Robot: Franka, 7 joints.
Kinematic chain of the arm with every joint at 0, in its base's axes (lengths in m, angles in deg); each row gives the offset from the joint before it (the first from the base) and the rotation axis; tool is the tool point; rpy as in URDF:
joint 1: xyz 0 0 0.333 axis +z
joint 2: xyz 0 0 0 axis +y
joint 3: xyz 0 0 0.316 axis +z
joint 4: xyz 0.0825 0 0 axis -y
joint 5: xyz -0.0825 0 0.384 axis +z
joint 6: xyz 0 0 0 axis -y
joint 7: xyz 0.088 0 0 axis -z
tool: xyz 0 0 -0.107 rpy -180 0 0
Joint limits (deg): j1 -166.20..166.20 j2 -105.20..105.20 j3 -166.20..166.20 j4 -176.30..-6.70 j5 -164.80..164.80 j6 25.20..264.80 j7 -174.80..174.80
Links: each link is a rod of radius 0.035 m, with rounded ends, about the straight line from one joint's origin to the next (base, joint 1, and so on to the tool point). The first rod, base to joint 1, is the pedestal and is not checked.
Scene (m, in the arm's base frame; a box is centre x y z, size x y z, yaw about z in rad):
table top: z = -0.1
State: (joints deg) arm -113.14 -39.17 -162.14 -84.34 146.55 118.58 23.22
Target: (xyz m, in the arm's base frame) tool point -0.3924 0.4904 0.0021
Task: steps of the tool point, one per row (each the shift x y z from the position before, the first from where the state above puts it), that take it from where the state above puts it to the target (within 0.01 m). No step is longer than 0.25 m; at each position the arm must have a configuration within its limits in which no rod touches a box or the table.
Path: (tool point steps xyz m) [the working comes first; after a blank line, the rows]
Joints at the target: -83.18 -67.25 -149.51 -97.94 145.41 121.20 23.22
Straight joint move there: clear.

1: -0.1831 -0.0208 -0.1440
2: -0.1719 -0.0915 -0.1252
3: -0.1364 -0.1508 -0.0997

